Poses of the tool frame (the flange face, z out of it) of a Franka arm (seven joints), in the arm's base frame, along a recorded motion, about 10 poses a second.
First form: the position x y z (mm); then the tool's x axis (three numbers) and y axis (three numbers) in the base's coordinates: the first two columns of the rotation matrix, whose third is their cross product.
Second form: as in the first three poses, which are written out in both.
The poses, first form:
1: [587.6 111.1 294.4 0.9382 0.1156 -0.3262 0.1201 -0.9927 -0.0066]
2: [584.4 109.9 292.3 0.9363 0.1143 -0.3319 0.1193 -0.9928 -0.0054]
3: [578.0 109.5 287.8 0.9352 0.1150 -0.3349 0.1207 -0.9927 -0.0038]
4: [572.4 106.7 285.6 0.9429 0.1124 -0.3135 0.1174 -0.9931 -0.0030]
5: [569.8 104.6 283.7 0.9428 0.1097 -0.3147 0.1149 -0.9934 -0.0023]
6: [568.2 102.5 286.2 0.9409 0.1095 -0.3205 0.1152 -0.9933 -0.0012]
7: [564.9 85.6 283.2 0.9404 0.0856 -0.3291 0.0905 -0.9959 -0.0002]
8: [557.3 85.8 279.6 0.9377 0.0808 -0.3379 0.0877 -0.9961 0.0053]
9: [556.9 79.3 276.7 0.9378 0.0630 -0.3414 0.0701 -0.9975 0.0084]
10: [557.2 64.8 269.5 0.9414 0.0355 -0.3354 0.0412 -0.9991 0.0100]
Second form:
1:
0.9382 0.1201 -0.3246 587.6
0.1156 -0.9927 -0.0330 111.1
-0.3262 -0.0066 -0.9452 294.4
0 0 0 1

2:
0.9363 0.1193 -0.3301 584.4
0.1143 -0.9928 -0.0345 109.9
-0.3319 -0.0054 -0.9432 292.3
0 0 0 1

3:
0.9352 0.1207 -0.3329 578.0
0.1150 -0.9927 -0.0369 109.5
-0.3349 -0.0038 -0.9423 287.8
0 0 0 1

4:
0.9429 0.1174 -0.3117 572.4
0.1124 -0.9931 -0.0340 106.7
-0.3135 -0.0030 -0.9496 285.6
0 0 0 1

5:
0.9428 0.1149 -0.3129 569.8
0.1097 -0.9934 -0.0340 104.6
-0.3147 -0.0023 -0.9492 283.7
0 0 0 1

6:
0.9409 0.1152 -0.3185 568.2
0.1095 -0.9933 -0.0358 102.5
-0.3205 -0.0012 -0.9472 286.2
0 0 0 1

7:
0.9404 0.0905 -0.3278 564.9
0.0856 -0.9959 -0.0296 85.6
-0.3291 -0.0002 -0.9443 283.2
0 0 0 1

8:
0.9377 0.0877 -0.3362 557.3
0.0808 -0.9961 -0.0346 85.8
-0.3379 0.0053 -0.9411 279.6
0 0 0 1

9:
0.9378 0.0701 -0.3400 556.9
0.0630 -0.9975 -0.0318 79.3
-0.3414 0.0084 -0.9399 276.7
0 0 0 1

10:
0.9414 0.0412 -0.3347 557.2
0.0355 -0.9991 -0.0232 64.8
-0.3354 0.0100 -0.9420 269.5
0 0 0 1

